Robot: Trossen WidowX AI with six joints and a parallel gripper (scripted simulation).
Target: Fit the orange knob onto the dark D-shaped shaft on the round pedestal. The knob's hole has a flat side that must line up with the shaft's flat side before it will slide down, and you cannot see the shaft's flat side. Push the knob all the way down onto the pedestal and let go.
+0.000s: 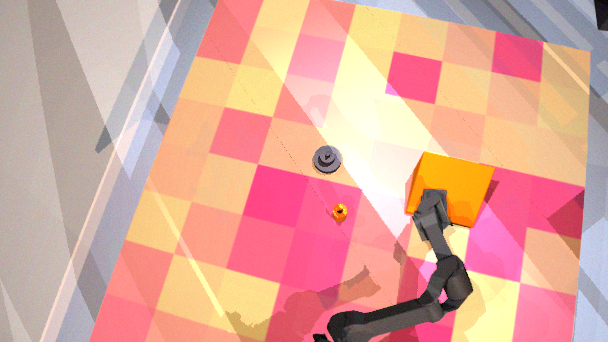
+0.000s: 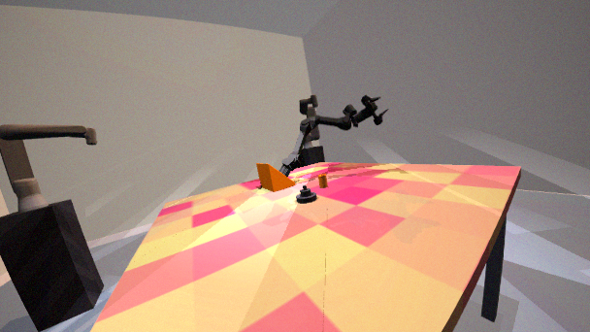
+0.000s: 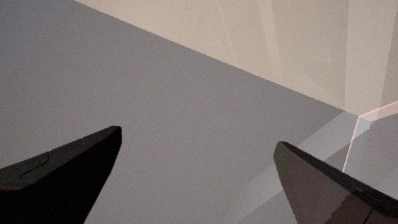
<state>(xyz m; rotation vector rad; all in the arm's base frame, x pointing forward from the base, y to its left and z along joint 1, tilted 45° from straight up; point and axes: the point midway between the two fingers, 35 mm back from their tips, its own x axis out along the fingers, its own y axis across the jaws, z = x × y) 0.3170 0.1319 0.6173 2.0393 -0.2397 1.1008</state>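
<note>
Right now the orange knob is 12 cm behind my gripper tip, 49 cm to the right of it and 35 cm below it. Round my gripper tip: round dark pedestal (7 cm behind, 65 cm to the right, 35 cm below).
</note>
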